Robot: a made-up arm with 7 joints.
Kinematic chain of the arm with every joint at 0, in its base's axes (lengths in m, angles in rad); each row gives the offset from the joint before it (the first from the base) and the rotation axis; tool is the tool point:
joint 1: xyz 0 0 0.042 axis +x
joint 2: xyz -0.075 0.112 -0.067 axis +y
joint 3: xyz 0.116 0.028 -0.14 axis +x
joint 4: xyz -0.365 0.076 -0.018 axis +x
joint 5: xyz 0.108 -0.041 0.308 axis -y
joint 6: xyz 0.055 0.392 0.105 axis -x
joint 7: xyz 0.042 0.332 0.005 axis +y
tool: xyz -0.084 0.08 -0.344
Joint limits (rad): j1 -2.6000..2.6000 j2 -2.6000..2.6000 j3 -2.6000..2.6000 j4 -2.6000..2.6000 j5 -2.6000..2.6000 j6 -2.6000..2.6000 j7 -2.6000..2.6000
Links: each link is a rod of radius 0.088 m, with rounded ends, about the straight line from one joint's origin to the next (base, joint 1, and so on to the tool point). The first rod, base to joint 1, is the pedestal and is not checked.
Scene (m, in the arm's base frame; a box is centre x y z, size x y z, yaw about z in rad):
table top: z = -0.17
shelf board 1: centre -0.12 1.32 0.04 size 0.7 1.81 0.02 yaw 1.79
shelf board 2: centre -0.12 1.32 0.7 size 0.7 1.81 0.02 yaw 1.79
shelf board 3: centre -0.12 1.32 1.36 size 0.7 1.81 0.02 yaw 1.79
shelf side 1: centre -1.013 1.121 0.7 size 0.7 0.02 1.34 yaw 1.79
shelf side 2: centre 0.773 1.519 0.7 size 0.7 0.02 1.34 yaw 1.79
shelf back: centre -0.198 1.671 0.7 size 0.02 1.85 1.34 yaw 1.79
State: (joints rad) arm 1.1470 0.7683 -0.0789 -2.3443 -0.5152 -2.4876 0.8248
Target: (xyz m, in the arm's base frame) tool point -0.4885 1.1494 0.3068
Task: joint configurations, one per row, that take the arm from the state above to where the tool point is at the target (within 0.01 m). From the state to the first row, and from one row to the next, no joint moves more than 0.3 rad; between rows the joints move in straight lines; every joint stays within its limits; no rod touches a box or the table.
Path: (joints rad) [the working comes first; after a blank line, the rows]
Joints at the target: 1.1220 0.4307 -0.0264 -2.2024 -0.4825 -2.1848 0.5915
Straight joint move there: clear.

1: 1.1345 0.5995 -0.0527 -2.2733 -0.4988 -2.3362 0.7081
2: 1.1220 0.4307 -0.0264 -2.2024 -0.4825 -2.1848 0.5915

